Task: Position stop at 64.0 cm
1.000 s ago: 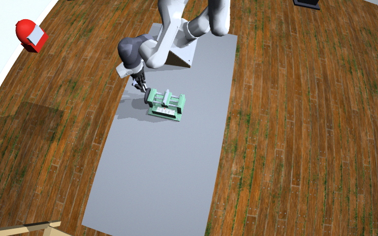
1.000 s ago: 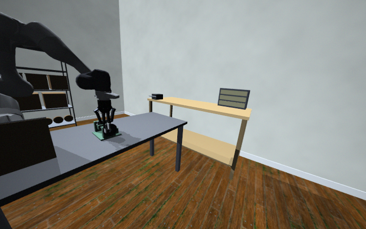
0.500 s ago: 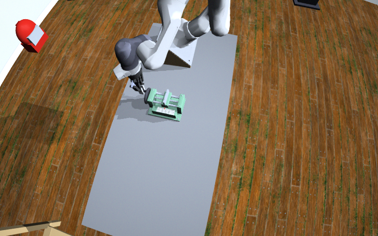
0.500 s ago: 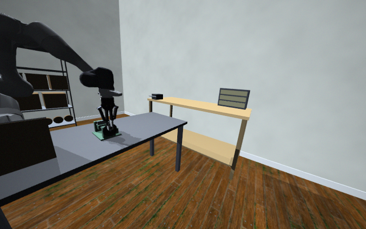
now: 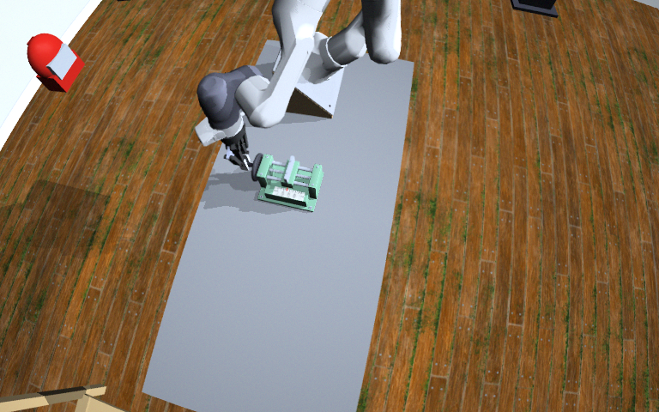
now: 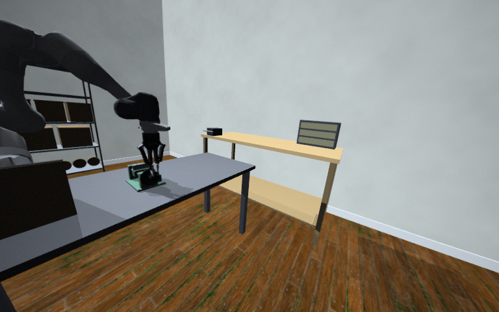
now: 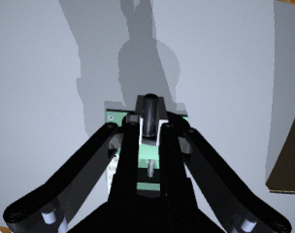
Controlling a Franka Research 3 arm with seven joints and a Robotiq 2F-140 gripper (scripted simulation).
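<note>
Now: hand 150 mm to the right of the stop carriage, 30 mm above it and 20 mm short of it. The rest, counted from my hand: dark handwheel (20 mm to the left, 20 mm below).
</note>
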